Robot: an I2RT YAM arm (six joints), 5 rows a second.
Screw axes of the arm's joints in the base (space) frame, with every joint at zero. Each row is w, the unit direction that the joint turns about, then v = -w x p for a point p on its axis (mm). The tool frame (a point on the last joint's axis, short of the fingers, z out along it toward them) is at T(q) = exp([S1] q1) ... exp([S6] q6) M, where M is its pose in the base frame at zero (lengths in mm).
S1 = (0, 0, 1, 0, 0, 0)
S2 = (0, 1, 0, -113.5, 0, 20)
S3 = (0, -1, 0, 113.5, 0, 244)
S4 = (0, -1, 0, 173.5, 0, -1)
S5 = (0, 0, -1, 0, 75, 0)
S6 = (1, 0, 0, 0, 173.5, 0)
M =
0 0 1 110.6
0 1 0 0
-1 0 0 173.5
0 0 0 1
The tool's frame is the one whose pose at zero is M.
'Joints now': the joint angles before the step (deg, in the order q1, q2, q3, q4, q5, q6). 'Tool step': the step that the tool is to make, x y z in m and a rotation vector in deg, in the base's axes. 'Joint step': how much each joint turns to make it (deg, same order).
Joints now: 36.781, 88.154, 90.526, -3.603, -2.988, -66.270
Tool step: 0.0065, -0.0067, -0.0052, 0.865, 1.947, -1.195
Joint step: -1.489, 0.083, -0.712, -0.169, -0.349, 1.838
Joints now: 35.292, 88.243, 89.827, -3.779, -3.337, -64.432
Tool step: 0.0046, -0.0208, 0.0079, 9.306, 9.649, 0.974
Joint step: -3.684, -0.882, 1.738, -4.200, -5.338, 12.892
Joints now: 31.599, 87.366, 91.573, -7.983, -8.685, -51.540
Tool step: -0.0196, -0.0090, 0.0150, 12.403, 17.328, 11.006
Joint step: -0.972, -2.286, 2.993, -8.620, -13.891, 19.002
